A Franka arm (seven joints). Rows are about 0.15 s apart.
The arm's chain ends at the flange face. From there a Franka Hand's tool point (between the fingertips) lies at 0.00 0.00 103.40 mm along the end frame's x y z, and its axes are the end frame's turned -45 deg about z.
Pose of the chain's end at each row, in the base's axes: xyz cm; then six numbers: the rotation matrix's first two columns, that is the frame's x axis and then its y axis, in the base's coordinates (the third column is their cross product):
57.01 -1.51 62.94 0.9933 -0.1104 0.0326 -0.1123 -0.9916 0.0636
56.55 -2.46 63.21 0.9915 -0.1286 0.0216 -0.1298 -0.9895 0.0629
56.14 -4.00 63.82 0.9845 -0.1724 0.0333 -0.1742 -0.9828 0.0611
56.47 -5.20 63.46 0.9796 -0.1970 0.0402 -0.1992 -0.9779 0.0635
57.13 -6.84 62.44 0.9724 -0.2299 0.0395 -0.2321 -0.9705 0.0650
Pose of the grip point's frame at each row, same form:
57.27 -2.20 52.63 0.7818 0.6231 -0.0219 0.6230 -0.7792 0.0680
56.69 -3.13 52.89 0.7929 0.6087 -0.0292 0.6093 -0.7906 0.0598
56.37 -4.68 53.50 0.8193 0.5730 -0.0197 0.5730 -0.8168 0.0668
56.75 -5.93 53.15 0.8335 0.5522 -0.0165 0.5518 -0.8308 0.0733
57.37 -7.59 52.13 0.8517 0.5237 -0.0180 0.5235 -0.8488 0.0739

